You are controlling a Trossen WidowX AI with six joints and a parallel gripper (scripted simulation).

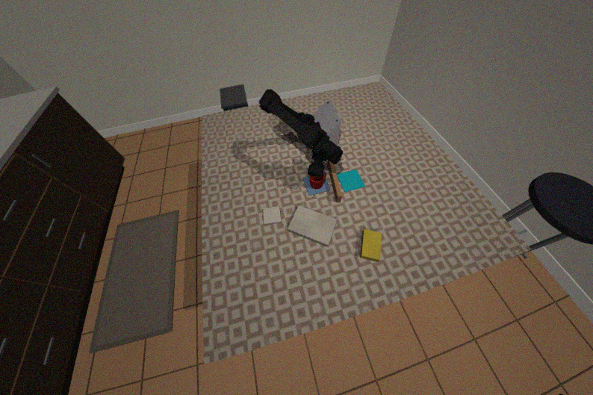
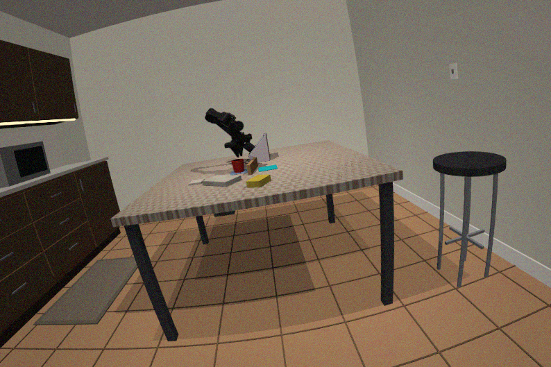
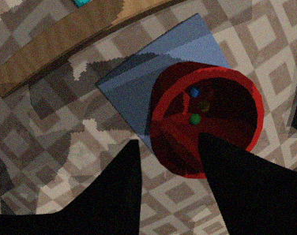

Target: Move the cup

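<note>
Right now the cup is 50 mm below my gripper tip, 30 mm ahead of it and 20 mm to the right of it. The rest, counted from my gripper tip: cyan pad: 160 mm to the left, 100 mm below, 30 mm ahead; wooden board: 70 mm to the left, 70 mm below, 30 mm ahead; dark blue pad: 100 mm below, 20 mm ahead, 10 mm to the right.
</note>
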